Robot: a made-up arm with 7 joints.
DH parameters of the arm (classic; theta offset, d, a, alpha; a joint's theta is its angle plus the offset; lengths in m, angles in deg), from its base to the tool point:
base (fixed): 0 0 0 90
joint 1: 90 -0.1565 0 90
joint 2: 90 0 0 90
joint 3: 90 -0.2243 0 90
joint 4: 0 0 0 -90
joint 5: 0 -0.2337 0 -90
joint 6: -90 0 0 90
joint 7: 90 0 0 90
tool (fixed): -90 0 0 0
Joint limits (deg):
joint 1: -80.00..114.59
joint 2: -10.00..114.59
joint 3: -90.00..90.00
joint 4: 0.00..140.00
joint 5: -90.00..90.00
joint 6: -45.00..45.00
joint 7: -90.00..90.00
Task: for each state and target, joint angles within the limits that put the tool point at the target. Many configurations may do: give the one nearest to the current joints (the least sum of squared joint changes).
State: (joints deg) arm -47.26 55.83 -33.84 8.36 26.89 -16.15 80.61
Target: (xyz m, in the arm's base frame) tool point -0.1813 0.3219 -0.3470
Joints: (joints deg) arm -46.49 38.37 -38.32 43.77 26.89 -16.15 80.61
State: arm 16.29 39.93 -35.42 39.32 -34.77 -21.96 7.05
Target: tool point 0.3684 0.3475 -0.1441
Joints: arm 52.57 35.35 -30.37 32.89 -34.77 -21.96 7.05
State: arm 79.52 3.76 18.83 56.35 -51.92 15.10 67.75
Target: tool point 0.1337 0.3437 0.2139
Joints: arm 94.73 22.17 29.94 93.42 -51.92 15.10 67.75
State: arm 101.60 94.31 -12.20 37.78 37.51 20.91 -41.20
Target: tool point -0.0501 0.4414 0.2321
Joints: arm 81.44 107.25 -1.07 71.87 37.51 20.91 -41.20
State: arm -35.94 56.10 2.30 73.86 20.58 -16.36 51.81
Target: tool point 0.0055 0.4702 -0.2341
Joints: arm -57.53 59.79 14.87 62.56 20.58 -16.36 51.81
